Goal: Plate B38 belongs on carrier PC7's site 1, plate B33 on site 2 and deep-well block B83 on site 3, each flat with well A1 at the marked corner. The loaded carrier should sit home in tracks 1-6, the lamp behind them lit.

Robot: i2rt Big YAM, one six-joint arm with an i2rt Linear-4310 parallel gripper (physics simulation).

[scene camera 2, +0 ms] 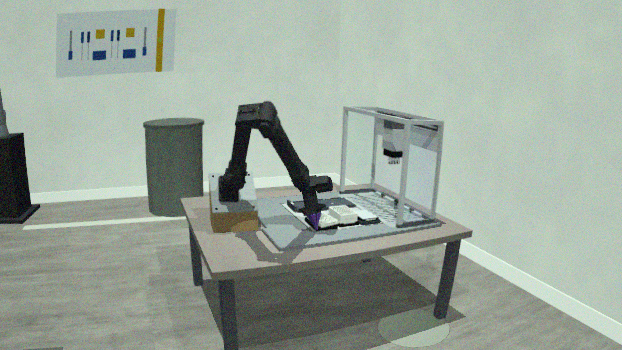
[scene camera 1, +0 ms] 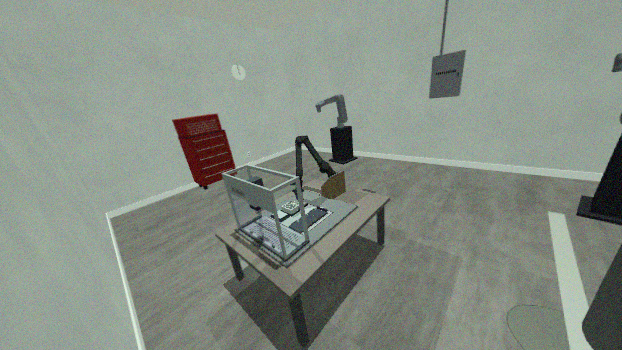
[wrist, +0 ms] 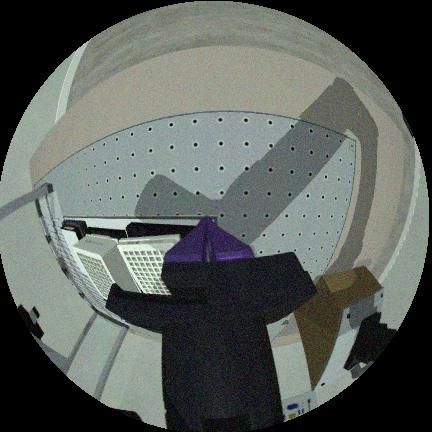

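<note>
My gripper is shut, its purple fingertips together with nothing between them, low at the near end of the plate row. A white gridded plate lies right beside the fingers, partly hidden by them in the wrist view. A taller white block, apparently the deep-well block, stands next to it. A low white plate lies beyond, toward the enclosure. The long dark carrier lies beside the row, outside the enclosure. Labels, A1 corners and the lamp cannot be made out.
The framed enclosure with its track deck stands at the far end of the perforated board. A pipetting head hangs inside it. The arm's wooden base box stands at the opposite end.
</note>
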